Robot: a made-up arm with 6 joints.
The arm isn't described. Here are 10 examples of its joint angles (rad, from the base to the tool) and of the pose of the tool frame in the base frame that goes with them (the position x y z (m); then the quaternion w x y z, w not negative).
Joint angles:
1: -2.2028 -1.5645 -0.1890 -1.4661 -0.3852 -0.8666
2: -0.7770 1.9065 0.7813 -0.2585 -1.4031 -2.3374
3: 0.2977 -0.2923 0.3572 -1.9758 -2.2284 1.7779
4: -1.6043 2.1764 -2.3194 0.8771 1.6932 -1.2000
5: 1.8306 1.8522 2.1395 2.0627 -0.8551 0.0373
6: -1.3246 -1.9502 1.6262 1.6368 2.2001 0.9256
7: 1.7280 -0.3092 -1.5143 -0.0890 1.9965 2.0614
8: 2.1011 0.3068 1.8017 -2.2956 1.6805 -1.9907
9: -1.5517 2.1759 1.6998 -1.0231 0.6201 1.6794
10: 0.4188 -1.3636 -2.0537 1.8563 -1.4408 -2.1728
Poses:
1: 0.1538 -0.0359 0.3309 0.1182 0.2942 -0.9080 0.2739
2: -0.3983 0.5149 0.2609 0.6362 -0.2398 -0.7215 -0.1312
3: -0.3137 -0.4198 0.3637 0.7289 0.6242 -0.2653 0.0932
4: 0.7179 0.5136 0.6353 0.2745 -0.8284 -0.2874 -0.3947
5: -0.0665 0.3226 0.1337 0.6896 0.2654 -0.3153 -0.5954
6: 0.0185 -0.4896 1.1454 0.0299 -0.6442 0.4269 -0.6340
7: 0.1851 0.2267 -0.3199 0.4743 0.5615 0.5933 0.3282
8: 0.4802 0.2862 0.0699 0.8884 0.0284 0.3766 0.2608
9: 0.3748 0.1572 -0.0025 0.7179 0.2386 0.6393 0.1380
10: -0.9331 -0.2691 0.0754 0.5028 -0.4484 -0.5124 0.5325
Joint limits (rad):
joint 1: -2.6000..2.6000
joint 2: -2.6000..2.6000
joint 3: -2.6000..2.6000
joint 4: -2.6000..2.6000
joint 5: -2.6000..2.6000
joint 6: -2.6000..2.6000
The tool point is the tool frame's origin. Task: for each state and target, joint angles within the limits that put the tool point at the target. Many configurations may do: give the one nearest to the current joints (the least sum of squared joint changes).
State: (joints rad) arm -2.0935 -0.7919 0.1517 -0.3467 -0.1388 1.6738
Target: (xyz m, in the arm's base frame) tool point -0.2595 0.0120 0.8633
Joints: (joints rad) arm -1.8172 -1.1243 -0.3649 -0.7091 0.1853 2.0987
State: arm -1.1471 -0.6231 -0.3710 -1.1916 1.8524 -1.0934
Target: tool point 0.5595 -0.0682 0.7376
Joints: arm -1.4036 -0.2826 -0.6340 -1.7486 2.4061 -1.5126
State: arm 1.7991 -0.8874 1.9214 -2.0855 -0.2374 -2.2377
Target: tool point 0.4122 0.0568 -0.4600
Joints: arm 1.8074 -0.6797 1.8399 -2.3038 -0.3309 -2.0193
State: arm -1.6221 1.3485 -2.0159 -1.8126 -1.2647 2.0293
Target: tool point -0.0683 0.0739 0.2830
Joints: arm -1.8165 1.0981 -1.7312 -1.8379 -1.4583 1.3902
